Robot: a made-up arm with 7 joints. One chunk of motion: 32 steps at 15 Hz.
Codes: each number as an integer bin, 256 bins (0 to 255) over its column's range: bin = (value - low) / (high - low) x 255, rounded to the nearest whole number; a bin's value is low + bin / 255 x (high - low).
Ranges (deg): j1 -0.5..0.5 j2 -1..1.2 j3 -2.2..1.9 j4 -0.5..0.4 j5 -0.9..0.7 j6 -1..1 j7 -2.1..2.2
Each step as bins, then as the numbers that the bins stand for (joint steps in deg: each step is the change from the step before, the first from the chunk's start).
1 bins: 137 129 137 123 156 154 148
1 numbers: 0.037 0.113 0.003 -0.066 0.079 0.208 0.396
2 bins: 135 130 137 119 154 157 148
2 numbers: 0.029 0.122 0.003 -0.080 0.066 0.231 0.396
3 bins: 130 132 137 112 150 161 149
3 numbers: 0.010 0.139 0.003 -0.105 0.041 0.263 0.413
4 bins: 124 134 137 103 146 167 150
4 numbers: -0.014 0.156 0.003 -0.136 0.016 0.310 0.429
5 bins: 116 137 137 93 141 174 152
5 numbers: -0.045 0.182 0.003 -0.172 -0.015 0.365 0.463
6 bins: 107 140 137 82 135 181 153
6 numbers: -0.080 0.208 0.003 -0.211 -0.053 0.420 0.480
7 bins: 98 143 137 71 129 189 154
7 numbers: -0.116 0.234 0.003 -0.249 -0.091 0.482 0.497
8 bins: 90 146 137 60 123 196 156
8 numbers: -0.147 0.260 0.003 -0.288 -0.128 0.537 0.531
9 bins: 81 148 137 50 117 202 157
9 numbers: -0.182 0.277 0.003 -0.324 -0.166 0.584 0.547
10 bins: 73 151 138 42 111 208 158
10 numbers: -0.214 0.303 0.019 -0.352 -0.204 0.631 0.564
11 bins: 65 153 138 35 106 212 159
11 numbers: -0.245 0.320 0.019 -0.376 -0.235 0.663 0.581
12 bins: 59 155 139 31 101 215 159
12 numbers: -0.269 0.337 0.035 -0.391 -0.266 0.686 0.581
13 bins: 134 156 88 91 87 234 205
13 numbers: 0.025 0.346 -0.785 -0.179 -0.354 0.835 1.357
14 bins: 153 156 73 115 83 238 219
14 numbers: 0.100 0.346 -1.026 -0.094 -0.379 0.867 1.593
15 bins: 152 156 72 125 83 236 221
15 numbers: 0.096 0.346 -1.042 -0.059 -0.379 0.851 1.627
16 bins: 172 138 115 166 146 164 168
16 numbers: 0.175 0.191 -0.351 0.086 0.016 0.286 0.733
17 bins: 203 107 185 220 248 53 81
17 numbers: 0.296 -0.077 0.775 0.276 0.656 -0.584 -0.734
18 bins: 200 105 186 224 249 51 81
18 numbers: 0.284 -0.094 0.791 0.291 0.662 -0.600 -0.734
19 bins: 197 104 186 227 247 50 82
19 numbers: 0.273 -0.103 0.791 0.301 0.650 -0.608 -0.717
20 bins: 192 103 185 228 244 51 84
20 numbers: 0.253 -0.111 0.775 0.305 0.631 -0.600 -0.684
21 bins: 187 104 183 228 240 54 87
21 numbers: 0.233 -0.103 0.742 0.305 0.606 -0.576 -0.633
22 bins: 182 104 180 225 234 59 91
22 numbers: 0.214 -0.103 0.694 0.294 0.568 -0.537 -0.565
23 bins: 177 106 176 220 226 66 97
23 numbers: 0.194 -0.085 0.630 0.276 0.518 -0.482 -0.464
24 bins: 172 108 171 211 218 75 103
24 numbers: 0.175 -0.068 0.549 0.245 0.468 -0.412 -0.363
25 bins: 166 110 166 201 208 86 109
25 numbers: 0.151 -0.051 0.469 0.209 0.405 -0.325 -0.262
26 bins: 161 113 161 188 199 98 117
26 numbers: 0.131 -0.025 0.389 0.164 0.349 -0.231 -0.127
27 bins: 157 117 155 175 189 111 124
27 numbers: 0.116 0.009 0.292 0.118 0.286 -0.129 -0.009
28 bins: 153 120 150 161 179 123 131
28 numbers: 0.100 0.035 0.212 0.068 0.223 -0.035 0.109
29 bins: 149 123 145 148 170 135 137
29 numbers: 0.084 0.061 0.131 0.022 0.167 0.059 0.210
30 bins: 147 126 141 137 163 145 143
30 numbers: 0.076 0.087 0.067 -0.016 0.123 0.137 0.311
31 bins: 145 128 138 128 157 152 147
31 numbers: 0.069 0.104 0.019 -0.048 0.085 0.192 0.379
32 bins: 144 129 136 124 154 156 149
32 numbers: 0.065 0.113 -0.013 -0.062 0.066 0.224 0.413
